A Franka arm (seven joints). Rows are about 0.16 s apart.
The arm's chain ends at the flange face. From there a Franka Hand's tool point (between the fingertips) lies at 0.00 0.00 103.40 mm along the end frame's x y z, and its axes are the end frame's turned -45 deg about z.
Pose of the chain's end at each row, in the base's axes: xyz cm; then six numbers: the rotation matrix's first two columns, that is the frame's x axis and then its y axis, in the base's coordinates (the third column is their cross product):
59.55 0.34 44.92 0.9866 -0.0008 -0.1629 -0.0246 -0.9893 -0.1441
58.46 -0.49 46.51 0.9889 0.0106 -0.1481 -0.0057 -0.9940 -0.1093
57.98 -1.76 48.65 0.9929 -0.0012 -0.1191 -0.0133 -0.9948 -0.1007
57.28 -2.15 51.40 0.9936 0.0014 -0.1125 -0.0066 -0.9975 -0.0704
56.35 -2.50 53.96 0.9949 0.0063 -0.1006 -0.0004 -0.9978 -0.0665
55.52 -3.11 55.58 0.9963 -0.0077 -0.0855 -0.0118 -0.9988 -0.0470
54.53 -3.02 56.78 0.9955 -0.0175 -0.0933 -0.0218 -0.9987 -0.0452
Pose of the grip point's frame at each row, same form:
57.88 1.85 34.83 0.7150 0.6990 -0.0133 0.6802 -0.7001 -0.2171
56.93 0.64 36.35 0.7033 0.7104 -0.0274 0.6952 -0.6954 -0.1820
56.76 -0.71 38.44 0.7115 0.7026 -0.0130 0.6927 -0.7043 -0.1554
56.12 -1.42 41.15 0.7072 0.7063 -0.0298 0.6979 -0.7043 -0.1293
55.31 -1.82 43.70 0.7038 0.7100 -0.0241 0.7032 -0.7011 -0.1182
54.64 -2.62 45.29 0.7128 0.7008 -0.0272 0.6961 -0.7117 -0.0937
53.57 -2.53 46.50 0.7193 0.6938 -0.0340 0.6885 -0.7186 -0.0979

